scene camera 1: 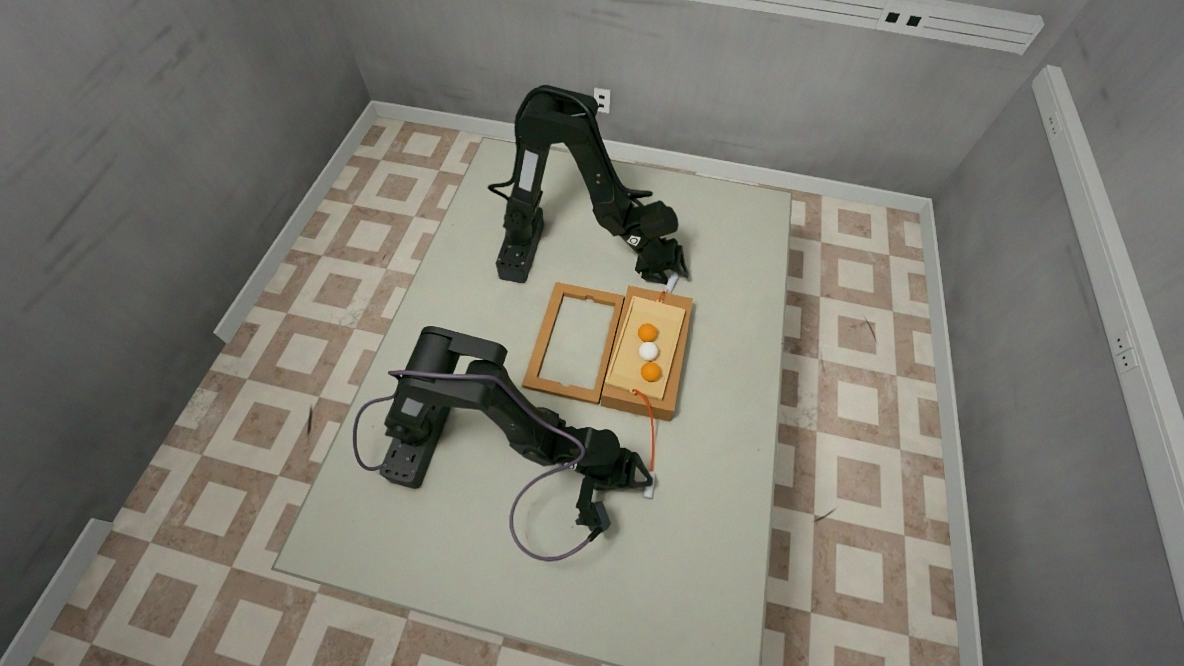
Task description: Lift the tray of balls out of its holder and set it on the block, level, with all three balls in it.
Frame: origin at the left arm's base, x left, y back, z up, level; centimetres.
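Seen in the pictures: left gripper, fingertip midpoint: [677,279]; right gripper, fingertip midpoint: [641,483]; left arm's base at its link origin: [520,238]; right arm's base at its link origin: [415,431].
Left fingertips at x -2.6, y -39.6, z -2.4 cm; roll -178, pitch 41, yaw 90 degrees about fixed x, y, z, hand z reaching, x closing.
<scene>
Offsets run from my left fingertips to a thing's top centre. "*": to the spot under its first point. Level surfaces: height alone.
The pale yellow tray {dx -22.2, dy +4.9, dz +5.6 cm} [627,356] lies on the brown block {dx -21.2, dy +4.3, dz +4.0 cm} [678,356], looks level, and is turned slightly against the block's outline. An orange ball {dx -20.0, dy +5.3, dz +8.6 cm} [647,332], a white ball {dx -24.4, dy +4.4, dz +8.6 cm} [648,351] and another orange ball {dx -28.9, dy +3.3, dz +8.6 cm} [651,371] sit in a row in it. The frame-like holder {dx -20.6, dy +20.8, dz -0.4 cm} [545,335] stands empty beside the block. My left gripper [673,274] is open at the upper cord's pale handle {* dx -1.6, dy +1.2, dz -0.3 cm} [671,284], above the block in the picture. My right gripper [645,478] is open beside the lower pale handle {* dx -51.0, dy -0.4, dz -0.2 cm} [649,490], whose orange cord {* dx -40.8, dy +0.3, dz +0.4 cm} [653,439] runs to the tray. Finger contact is too small to tell.
The right arm's purple cable [542,559] loops over the table {dz -2.0 cm} [703,538] at the lower middle. The left arm's base [519,250] stands at the upper left of the holder, and the right arm's base [405,462] stands at the lower left.
</scene>
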